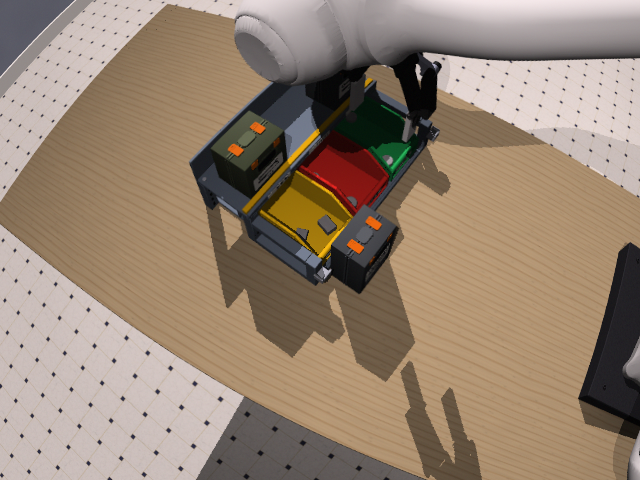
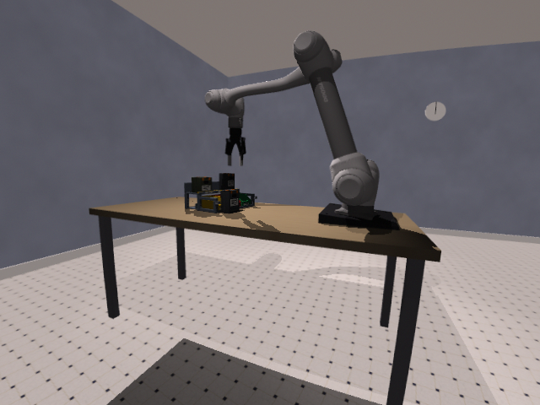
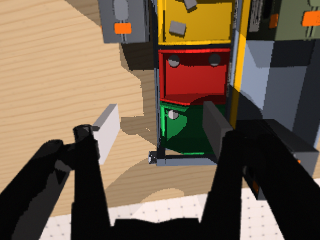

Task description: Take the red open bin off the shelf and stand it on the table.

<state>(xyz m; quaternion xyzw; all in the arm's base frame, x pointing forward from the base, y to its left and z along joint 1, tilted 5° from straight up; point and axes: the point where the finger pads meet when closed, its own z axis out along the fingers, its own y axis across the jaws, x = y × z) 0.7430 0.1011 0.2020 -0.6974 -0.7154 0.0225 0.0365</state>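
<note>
My hand is 8 cm short of the red open bin and 25 cm above it. Also, from my hand: green bin 8 cm ahead, 11 cm to the right, 25 cm below; yellow bin 8 cm ahead, 11 cm to the left, 25 cm below.
</note>
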